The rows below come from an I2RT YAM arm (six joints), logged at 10 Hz.
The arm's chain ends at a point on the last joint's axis. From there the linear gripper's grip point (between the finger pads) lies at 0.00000 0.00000 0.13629 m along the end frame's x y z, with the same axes.
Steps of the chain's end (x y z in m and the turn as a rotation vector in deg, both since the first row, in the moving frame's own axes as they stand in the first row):
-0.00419, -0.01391, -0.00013, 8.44, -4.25, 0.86
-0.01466, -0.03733, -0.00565, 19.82, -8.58, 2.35
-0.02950, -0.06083, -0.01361, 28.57, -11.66, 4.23
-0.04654, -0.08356, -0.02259, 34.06, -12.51, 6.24
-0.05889, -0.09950, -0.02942, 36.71, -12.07, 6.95
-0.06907, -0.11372, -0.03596, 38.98, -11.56, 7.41
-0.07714, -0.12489, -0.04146, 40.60, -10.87, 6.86
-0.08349, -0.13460, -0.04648, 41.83, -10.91, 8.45
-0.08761, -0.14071, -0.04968, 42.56, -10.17, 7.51
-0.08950, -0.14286, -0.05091, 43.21, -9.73, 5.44
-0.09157, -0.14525, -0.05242, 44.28, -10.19, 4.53
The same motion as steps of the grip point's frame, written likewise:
-0.01410, -0.03397, -0.00198, 8.44, -4.25, 0.86
-0.03363, -0.08377, -0.01522, 19.82, -8.58, 2.35
-0.05344, -0.12649, -0.03289, 28.57, -11.66, 4.23
-0.07003, -0.16068, -0.04899, 34.06, -12.51, 6.24
-0.08031, -0.18182, -0.05922, 36.71, -12.07, 6.95
-0.08850, -0.20031, -0.06881, 38.98, -11.56, 7.41
-0.09516, -0.21429, -0.07647, 40.60, -10.87, 6.86
-0.09998, -0.22641, -0.08340, 41.83, -10.91, 8.45
-0.10314, -0.23362, -0.08748, 42.56, -10.17, 7.51
-0.10574, -0.23661, -0.08962, 43.21, -9.73, 5.44
-0.10938, -0.24069, -0.09306, 44.28, -10.19, 4.53

